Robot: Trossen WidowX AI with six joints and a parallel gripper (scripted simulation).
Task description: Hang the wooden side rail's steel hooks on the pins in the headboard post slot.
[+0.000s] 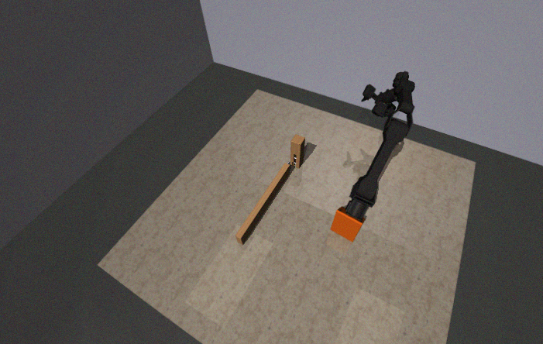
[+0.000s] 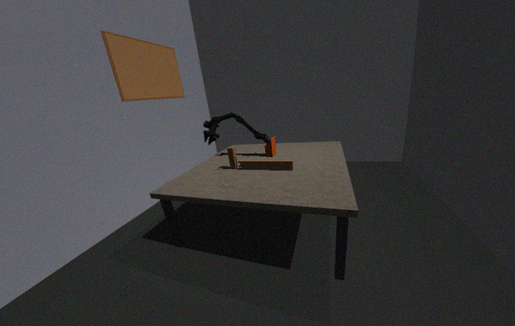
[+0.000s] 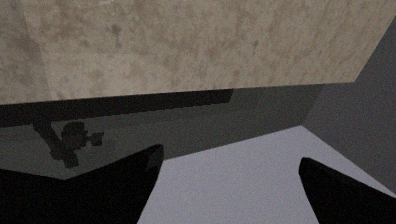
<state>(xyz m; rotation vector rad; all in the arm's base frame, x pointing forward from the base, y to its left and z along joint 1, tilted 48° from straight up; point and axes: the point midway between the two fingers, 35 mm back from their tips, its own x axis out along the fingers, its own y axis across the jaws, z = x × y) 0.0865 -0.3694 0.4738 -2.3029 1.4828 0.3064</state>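
Now: gripper tip 24 cm short of the headboard post, 36 cm to the right of it and 9 cm above it.
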